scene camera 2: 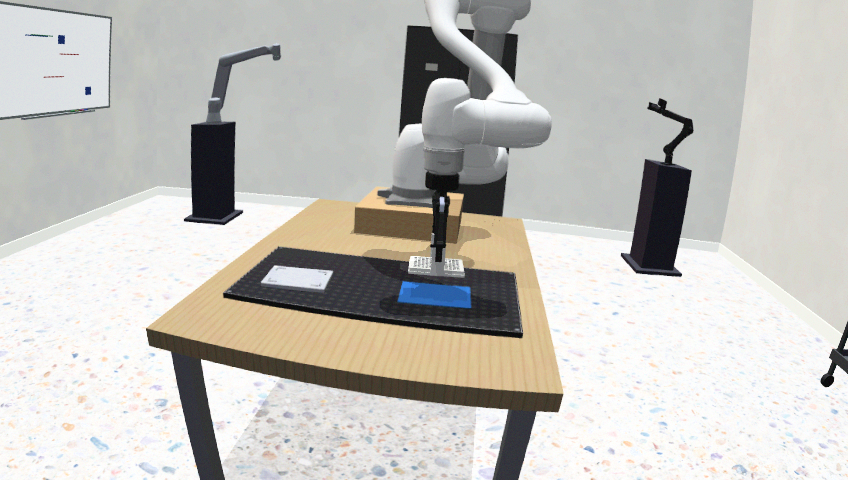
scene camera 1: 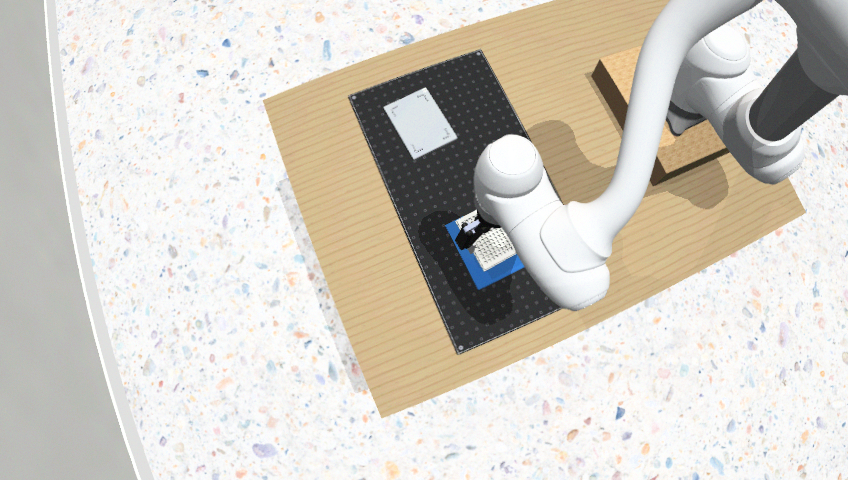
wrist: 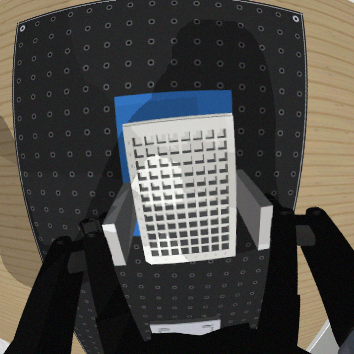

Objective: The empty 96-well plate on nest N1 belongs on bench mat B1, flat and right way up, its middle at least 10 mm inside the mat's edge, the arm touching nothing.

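Frame: origin at the arm's base, x back, y left, z down, level; metres.
Seen in the pictures: gripper, between the fingertips: (scene camera 2: 436, 268) (scene camera 1: 486, 237) (wrist: 184, 192); arm's base, origin of its link: (scene camera 2: 413, 200) (scene camera 1: 681, 96).
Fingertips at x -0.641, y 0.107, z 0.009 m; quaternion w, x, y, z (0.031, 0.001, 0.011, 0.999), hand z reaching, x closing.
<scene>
Pixels of each thing's top centre, then the offset from my fingertips to it. Level surfaces: height alone.
- white 96-well plate, centre of its top: (wrist: 185, 199) (scene camera 1: 487, 235) (scene camera 2: 436, 263) dx +0.000, dy -0.001, dz -0.012 m
- blue bench mat B1, height of its surface: dz +0.069 m
- pale nest N1, centre of its top: (wrist: 187, 346) (scene camera 1: 419, 121) (scene camera 2: 297, 275) dx +0.003, dy -0.342, dz +0.056 m
- black perforated board, height of its surface: dz +0.071 m
- wooden table, height of its surface: dz +0.084 m
The white 96-well plate (scene camera 1: 498, 251) (scene camera 2: 418, 264) (wrist: 185, 200) is held level, wells facing up, in the air above the blue bench mat B1 (scene camera 1: 479, 280) (scene camera 2: 434, 295) (wrist: 215, 101). A gap shows below it in scene camera 2. My gripper (scene camera 2: 438, 267) (wrist: 184, 192) is shut on the plate, with one pad at each long side. In the wrist view the plate hides much of the mat; blue shows along its far and left sides. In scene camera 1 the arm hides part of the plate and mat. The pale nest N1 (scene camera 1: 420, 123) (scene camera 2: 296, 277) (wrist: 185, 328) is empty.
Mat and nest lie on a black perforated board (scene camera 1: 410, 196) (scene camera 2: 357, 289) (wrist: 50, 125) on the wooden table (scene camera 1: 333, 196) (scene camera 2: 333, 344). The arm's wooden base block (scene camera 1: 684, 157) (scene camera 2: 407, 224) stands behind the board. Two dark pedestals (scene camera 2: 213, 172) (scene camera 2: 660, 214) with small arms stand on the floor beyond.
</scene>
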